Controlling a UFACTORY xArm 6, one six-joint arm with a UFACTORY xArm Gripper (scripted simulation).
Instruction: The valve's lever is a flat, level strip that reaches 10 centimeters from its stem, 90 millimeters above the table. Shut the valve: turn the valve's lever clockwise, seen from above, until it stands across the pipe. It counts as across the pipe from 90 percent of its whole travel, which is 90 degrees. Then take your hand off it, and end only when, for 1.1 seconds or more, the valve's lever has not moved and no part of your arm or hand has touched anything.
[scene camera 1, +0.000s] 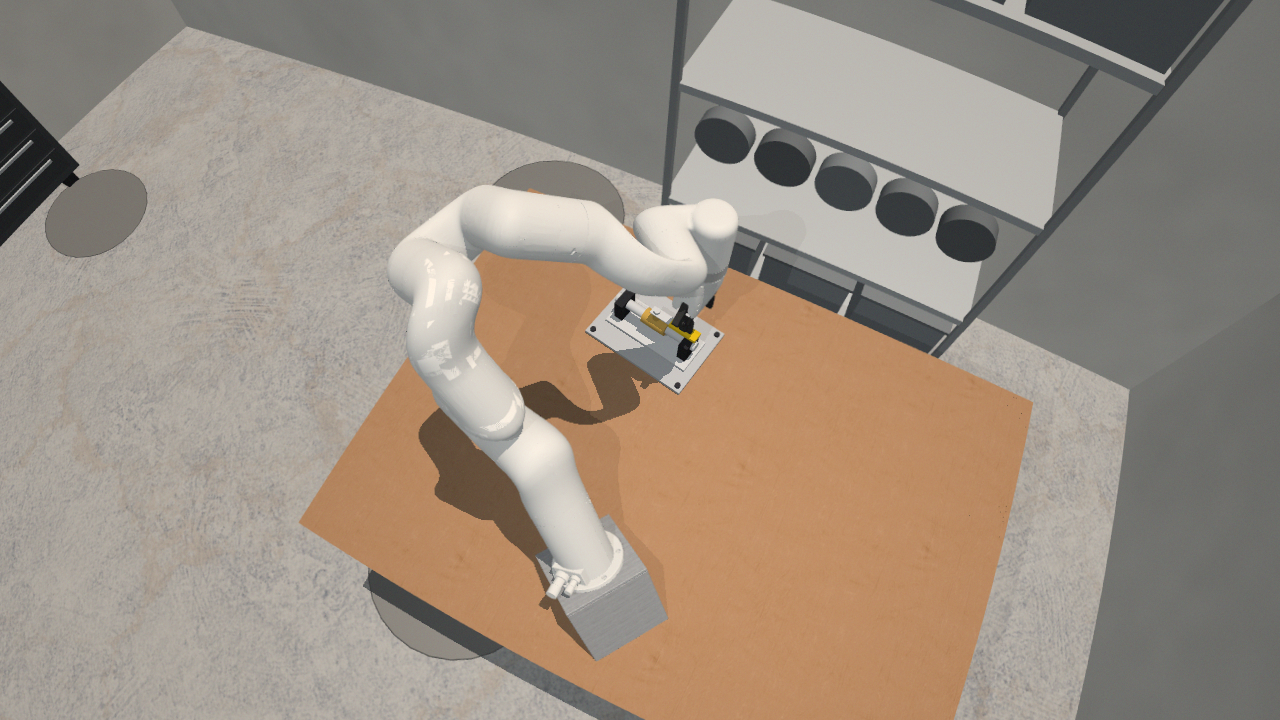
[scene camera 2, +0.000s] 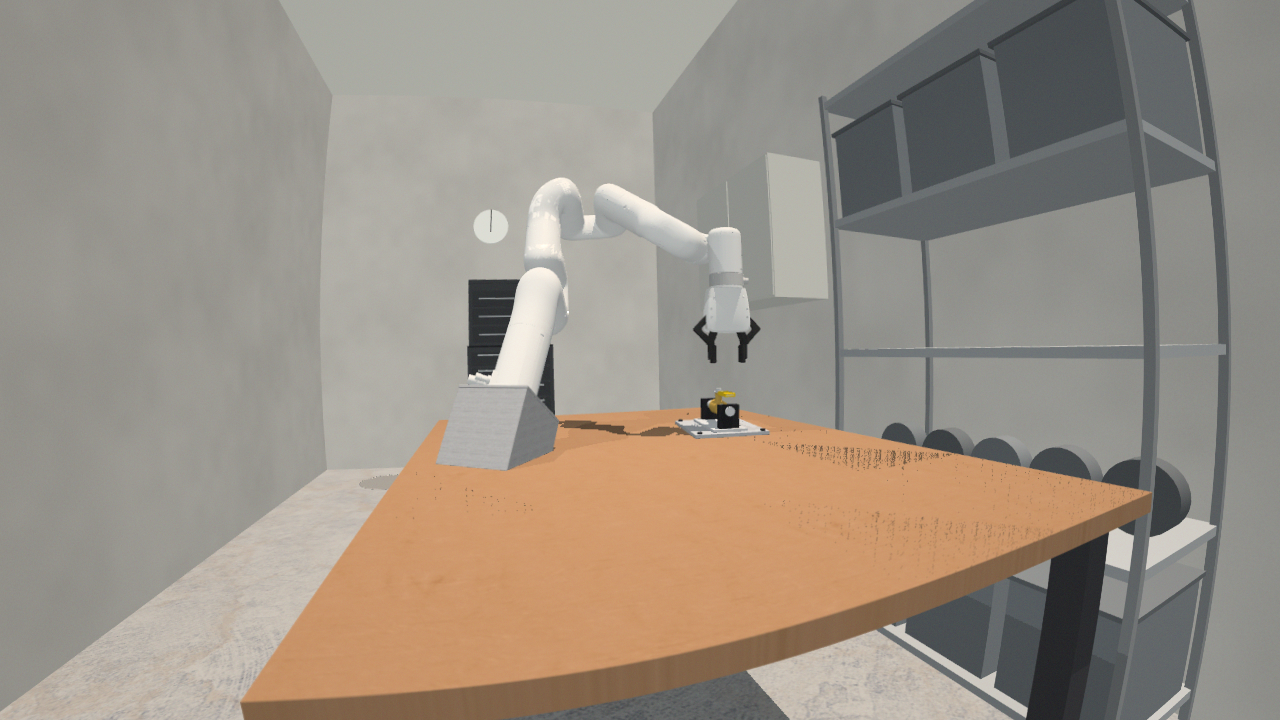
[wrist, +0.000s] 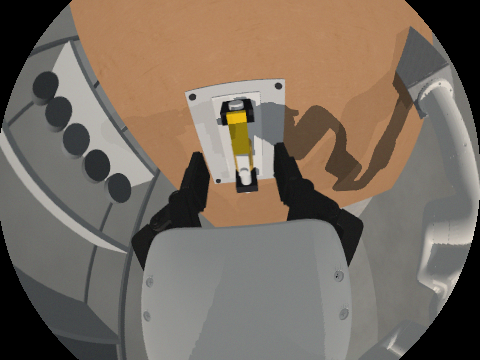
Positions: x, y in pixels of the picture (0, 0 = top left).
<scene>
The gripper (scene camera 1: 694, 316): 122 cm from the lens. A valve (scene camera 1: 652, 328) is 132 cm from the lens.
</scene>
